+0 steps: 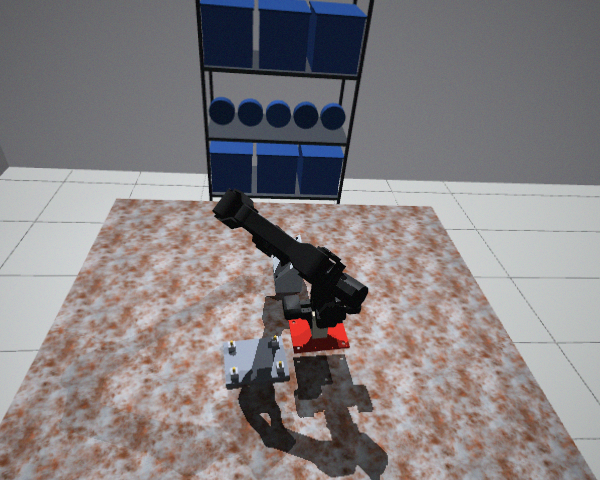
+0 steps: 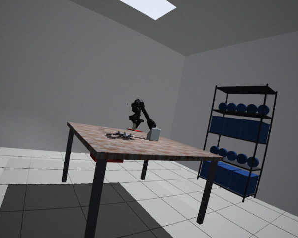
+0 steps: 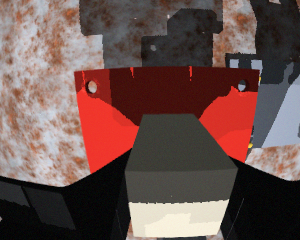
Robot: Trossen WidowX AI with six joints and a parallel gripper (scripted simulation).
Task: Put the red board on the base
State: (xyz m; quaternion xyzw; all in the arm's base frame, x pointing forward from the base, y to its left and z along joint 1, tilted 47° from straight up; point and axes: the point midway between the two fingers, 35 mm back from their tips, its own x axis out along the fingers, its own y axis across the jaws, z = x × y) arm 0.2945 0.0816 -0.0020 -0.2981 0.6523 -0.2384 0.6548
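My gripper tip is 2 cm short of the grey base, 16 cm to the left of it and 11 cm above it. Also, from my gripper tip: red board (right at my gripper tip).
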